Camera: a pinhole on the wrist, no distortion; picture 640 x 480 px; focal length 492.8 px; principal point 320.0 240.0 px. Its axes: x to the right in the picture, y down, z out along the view. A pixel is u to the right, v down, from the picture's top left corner.
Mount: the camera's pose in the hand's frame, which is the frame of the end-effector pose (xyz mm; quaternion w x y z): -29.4 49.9 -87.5 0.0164 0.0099 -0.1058 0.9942
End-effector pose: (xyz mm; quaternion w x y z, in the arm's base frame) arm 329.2 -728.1 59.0 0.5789 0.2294 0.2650 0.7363
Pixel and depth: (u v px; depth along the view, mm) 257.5 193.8 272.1
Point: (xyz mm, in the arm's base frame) 432.8 -698.3 208.2
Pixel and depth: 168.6 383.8 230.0
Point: 446.4 -658.9 108.6
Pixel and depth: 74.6 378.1 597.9
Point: 743.1 -359.4 247.3
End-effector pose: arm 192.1 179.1 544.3 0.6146 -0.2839 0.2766 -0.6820
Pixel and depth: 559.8 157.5 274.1
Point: 373.6 325.8 639.5
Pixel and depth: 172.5 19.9 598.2
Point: 699.7 -20.6 798.5
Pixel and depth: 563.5 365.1 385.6
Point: 326.3 398.4 809.4
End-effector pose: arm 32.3 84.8 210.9 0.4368 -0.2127 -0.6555 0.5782
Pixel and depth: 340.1 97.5 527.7
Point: -345.4 -186.6 138.4
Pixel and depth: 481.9 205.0 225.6
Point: -32.9 -67.1 166.3
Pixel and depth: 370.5 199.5 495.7
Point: -260.3 -206.5 220.7
